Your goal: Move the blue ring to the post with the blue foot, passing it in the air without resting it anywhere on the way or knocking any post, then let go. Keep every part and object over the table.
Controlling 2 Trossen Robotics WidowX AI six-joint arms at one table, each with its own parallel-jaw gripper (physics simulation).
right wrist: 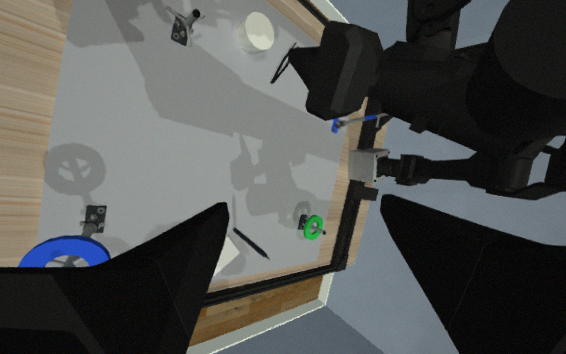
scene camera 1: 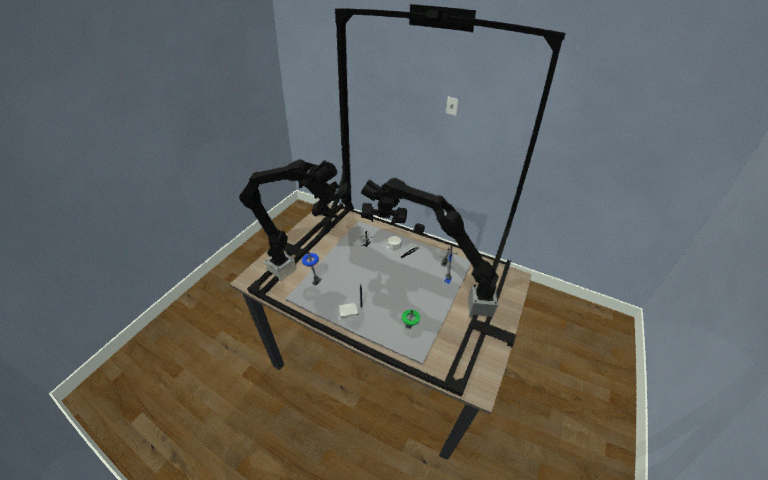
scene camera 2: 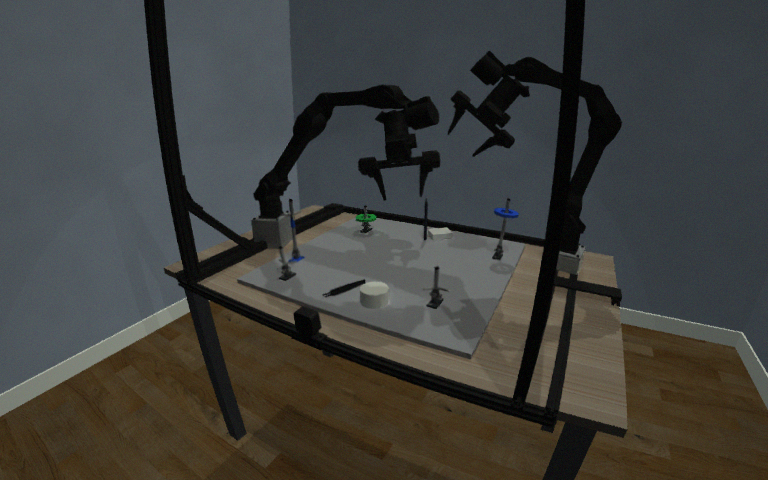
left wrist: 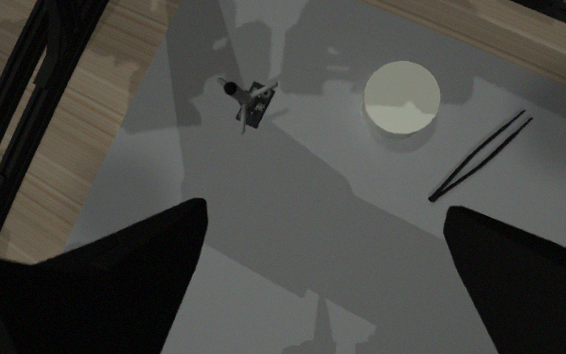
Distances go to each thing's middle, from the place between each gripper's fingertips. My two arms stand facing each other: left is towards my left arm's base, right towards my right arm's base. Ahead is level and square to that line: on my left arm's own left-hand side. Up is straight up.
Right now the blue ring [right wrist: 93, 252] is 22 cm ahead of my left hand, 25 cm to the right of it and 8 cm below it.
Right now my right hand is 100 mm short of the blue ring, 140 mm to the left of it and 200 mm above it.
